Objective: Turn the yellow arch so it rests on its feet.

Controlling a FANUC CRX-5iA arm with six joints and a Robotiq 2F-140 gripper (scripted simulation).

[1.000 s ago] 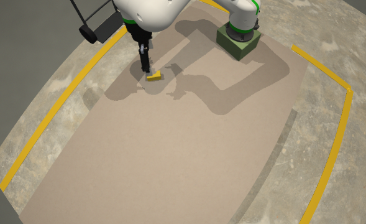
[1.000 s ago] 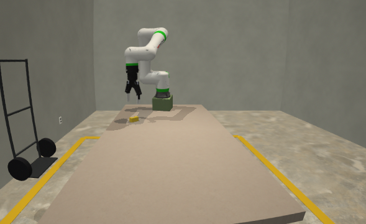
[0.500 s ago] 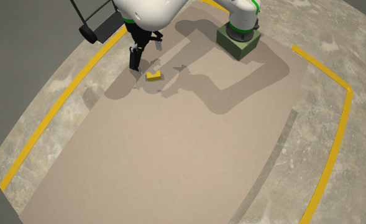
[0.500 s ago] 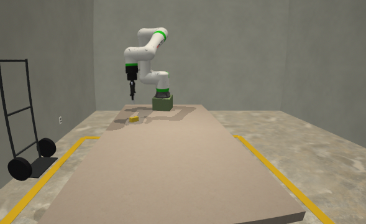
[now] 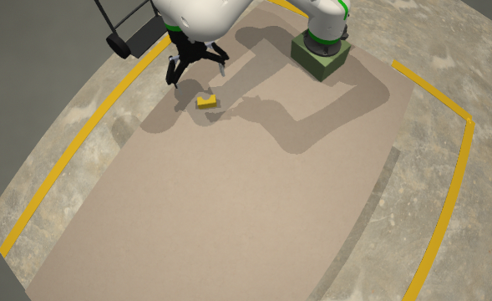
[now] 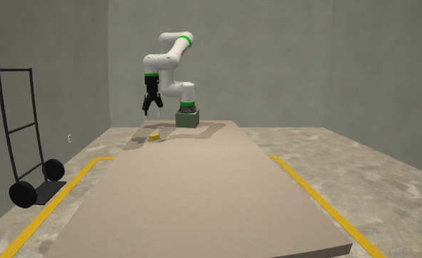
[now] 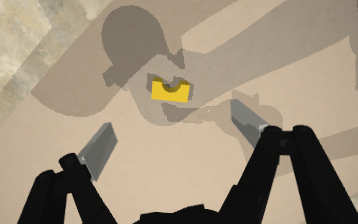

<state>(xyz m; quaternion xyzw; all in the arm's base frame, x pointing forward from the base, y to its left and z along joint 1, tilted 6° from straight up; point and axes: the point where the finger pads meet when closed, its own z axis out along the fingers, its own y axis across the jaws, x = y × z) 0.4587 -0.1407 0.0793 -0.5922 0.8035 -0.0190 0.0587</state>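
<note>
Now: the yellow arch 140 mm below my hand.
</note>
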